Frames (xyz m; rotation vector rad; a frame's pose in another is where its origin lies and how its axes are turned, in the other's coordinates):
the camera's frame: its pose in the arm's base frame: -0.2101 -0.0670 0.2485 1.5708 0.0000 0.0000
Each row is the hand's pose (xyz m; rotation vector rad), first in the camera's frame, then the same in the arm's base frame.
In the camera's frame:
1: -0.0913 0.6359 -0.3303 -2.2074 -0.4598 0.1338
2: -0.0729 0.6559 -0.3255 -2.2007 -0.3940 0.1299
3: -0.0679 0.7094 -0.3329 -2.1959 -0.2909 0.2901
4: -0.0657 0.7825 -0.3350 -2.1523 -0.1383 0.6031
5: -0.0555 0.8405 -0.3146 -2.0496 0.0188 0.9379
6: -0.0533 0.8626 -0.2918 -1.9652 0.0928 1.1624
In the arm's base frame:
1: -0.3014 0.2633 0.8844 -0.6616 -0.3445 -0.1892
2: -0.2830 0.2585 0.9044 -0.6487 -0.3045 -0.1535
3: -0.2780 0.2659 0.9579 -0.6435 -0.3380 -0.0005
4: -0.2758 0.2680 1.0310 -0.6235 -0.4330 0.2715
5: -0.2656 0.2476 1.0890 -0.5766 -0.5419 0.5640
6: -0.2634 0.2248 1.1111 -0.5474 -0.6349 0.7451

